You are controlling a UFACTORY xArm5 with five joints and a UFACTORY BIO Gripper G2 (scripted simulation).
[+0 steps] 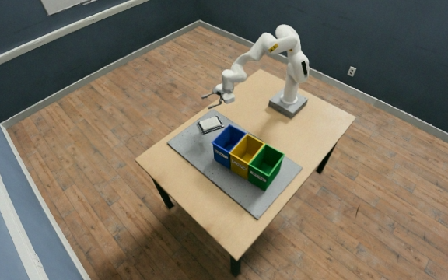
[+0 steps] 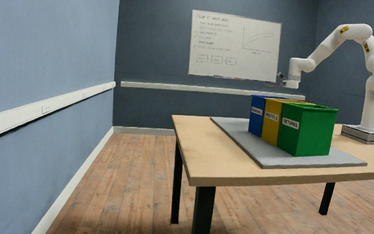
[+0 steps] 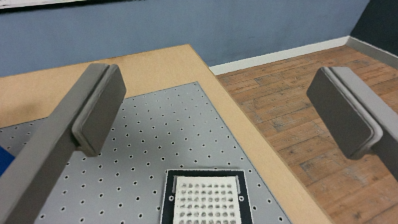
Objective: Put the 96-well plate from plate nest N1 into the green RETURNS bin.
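Right now my hand is 20 cm above the white 96-well plate. From my hand the other things lie so: blue bin (28 cm to the left, 14 cm below, 12 cm ahead); yellow bin (41 cm to the left, 14 cm below, 11 cm ahead); dark plate nest N1 (22 cm below).
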